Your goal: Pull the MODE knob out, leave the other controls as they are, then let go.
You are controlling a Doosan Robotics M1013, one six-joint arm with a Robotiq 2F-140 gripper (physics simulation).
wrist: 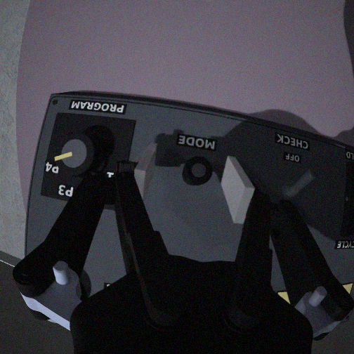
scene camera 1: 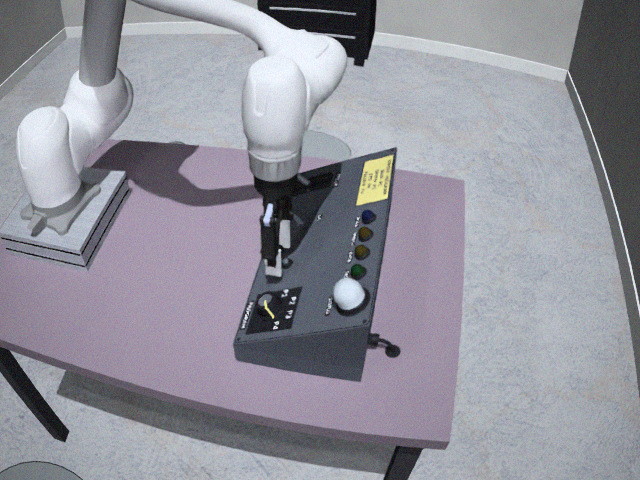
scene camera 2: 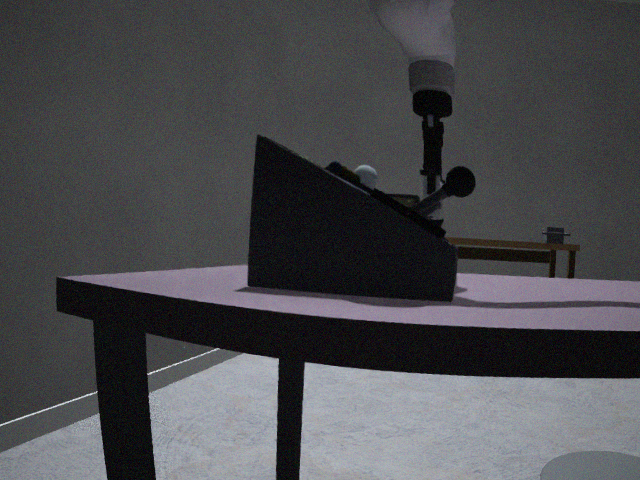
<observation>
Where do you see a program dial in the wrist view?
76, 153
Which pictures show the gripper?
The wrist view, scene camera 1 and scene camera 2: all of them.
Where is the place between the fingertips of the gripper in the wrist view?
At 189, 163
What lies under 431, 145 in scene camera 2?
The gripper.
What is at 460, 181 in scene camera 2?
A hold lever.
</observation>
